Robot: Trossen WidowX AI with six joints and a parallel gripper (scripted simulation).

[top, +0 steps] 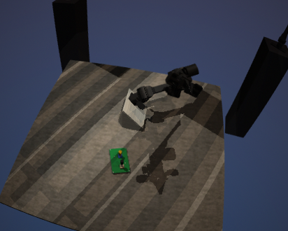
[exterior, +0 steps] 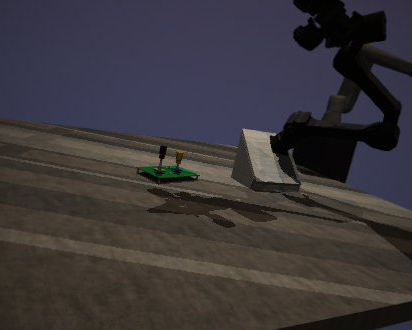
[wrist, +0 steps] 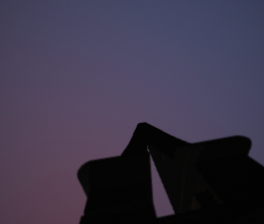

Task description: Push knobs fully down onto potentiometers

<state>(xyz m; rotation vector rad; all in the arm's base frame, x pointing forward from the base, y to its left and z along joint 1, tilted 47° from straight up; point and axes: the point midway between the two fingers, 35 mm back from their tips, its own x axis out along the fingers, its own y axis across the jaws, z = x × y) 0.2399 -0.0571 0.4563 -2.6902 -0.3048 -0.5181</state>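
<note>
My gripper tip is now 450 mm above the yellow knob, 280 mm to the left of it and 120 mm short of it. The rest, counted from my gripper tip: black knob (440 mm below, 250 mm to the right, 180 mm ahead).
</note>
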